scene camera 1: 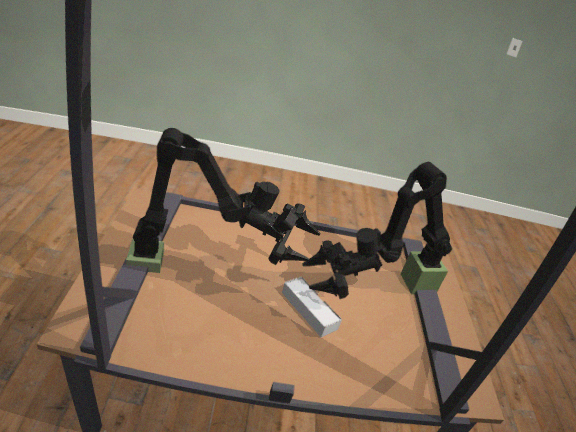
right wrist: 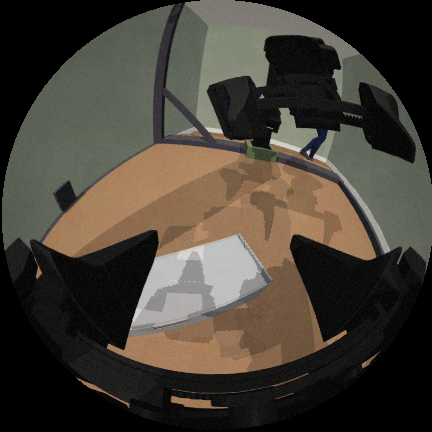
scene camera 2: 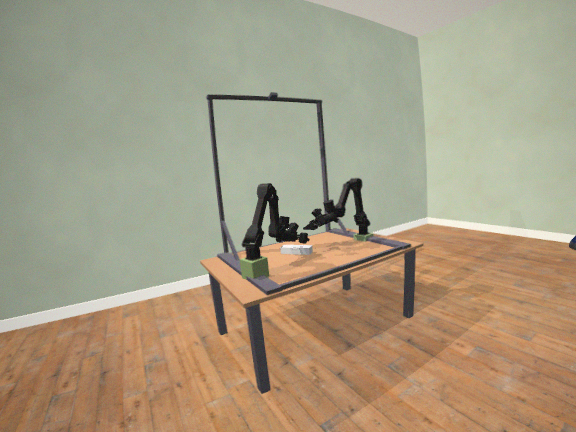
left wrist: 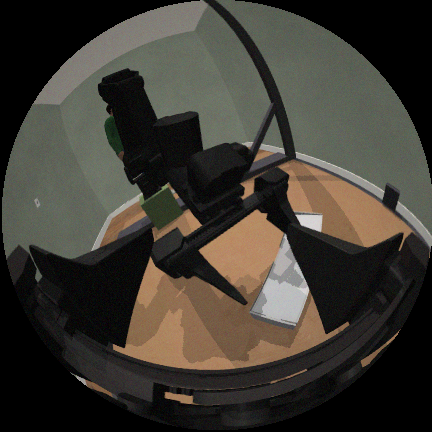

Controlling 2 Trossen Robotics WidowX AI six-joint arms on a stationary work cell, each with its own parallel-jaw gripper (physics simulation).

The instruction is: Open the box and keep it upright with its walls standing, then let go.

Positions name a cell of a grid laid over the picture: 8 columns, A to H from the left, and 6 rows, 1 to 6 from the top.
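Observation:
My left gripper (scene camera 1: E4), (right wrist: G2), (left wrist: E4): open, holding nothing. My right gripper (scene camera 1: E4), (right wrist: E4), (left wrist: F4): open, holds nothing. Tall dark post (scene camera 1: B1). Dark frame (scene camera 1: B6), (right wrist: F3), (scene camera 2: D4).

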